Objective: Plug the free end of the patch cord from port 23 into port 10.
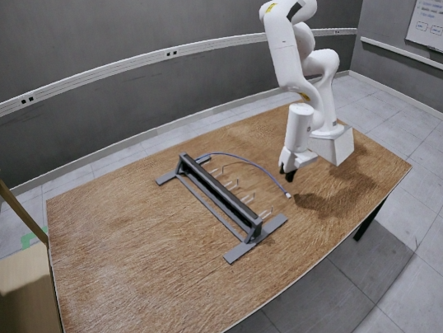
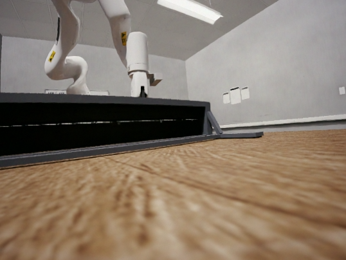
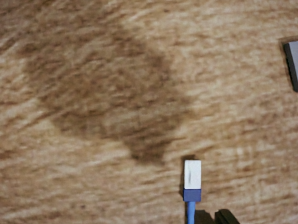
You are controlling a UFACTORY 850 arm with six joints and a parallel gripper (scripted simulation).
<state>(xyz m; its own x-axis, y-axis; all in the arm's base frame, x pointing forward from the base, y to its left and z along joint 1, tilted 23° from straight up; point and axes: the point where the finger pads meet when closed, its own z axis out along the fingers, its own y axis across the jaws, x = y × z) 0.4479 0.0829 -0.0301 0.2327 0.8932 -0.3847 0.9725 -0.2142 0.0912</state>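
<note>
The plug lies 2 cm to the left of my hand and 9 cm below it.
</note>
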